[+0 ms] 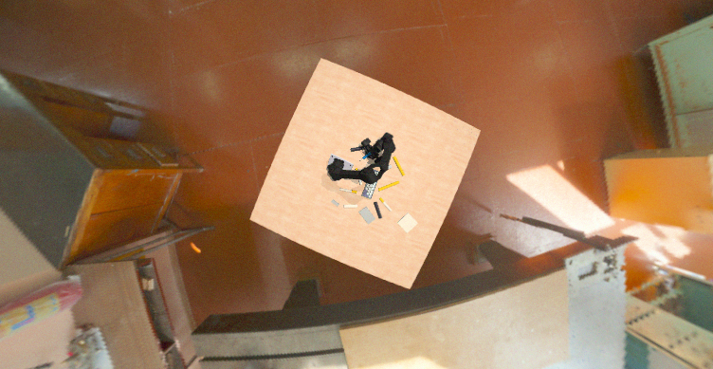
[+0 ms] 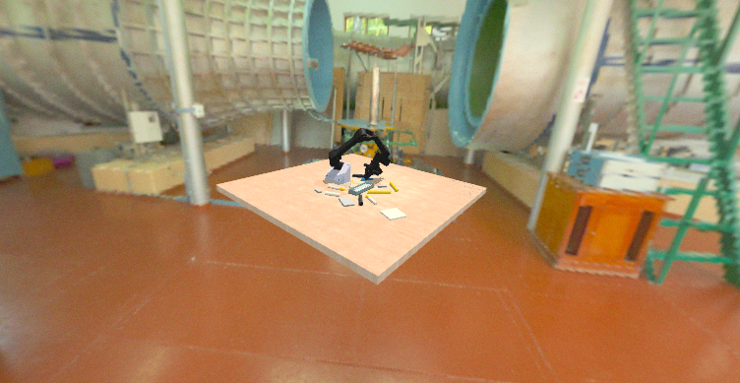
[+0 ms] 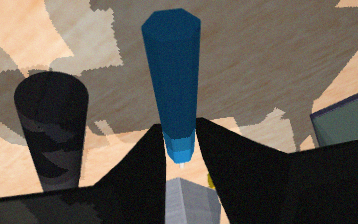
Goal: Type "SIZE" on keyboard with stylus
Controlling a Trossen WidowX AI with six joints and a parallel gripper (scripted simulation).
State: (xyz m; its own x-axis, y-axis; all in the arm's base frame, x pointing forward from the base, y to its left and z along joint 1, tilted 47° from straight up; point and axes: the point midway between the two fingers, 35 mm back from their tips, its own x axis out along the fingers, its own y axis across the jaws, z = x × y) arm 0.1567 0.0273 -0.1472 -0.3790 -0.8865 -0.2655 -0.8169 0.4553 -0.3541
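Right now my gripper tip is 220 mm to the left of the I key, 100 mm short of it and 10 mm below it. Round my gripper tip: grey block 170 mm ahead, 30 mm to the right; blue stylus 10 mm to the right, 10 mm behind; Z key 220 mm to the right, 120 mm ahead, 10 mm above.
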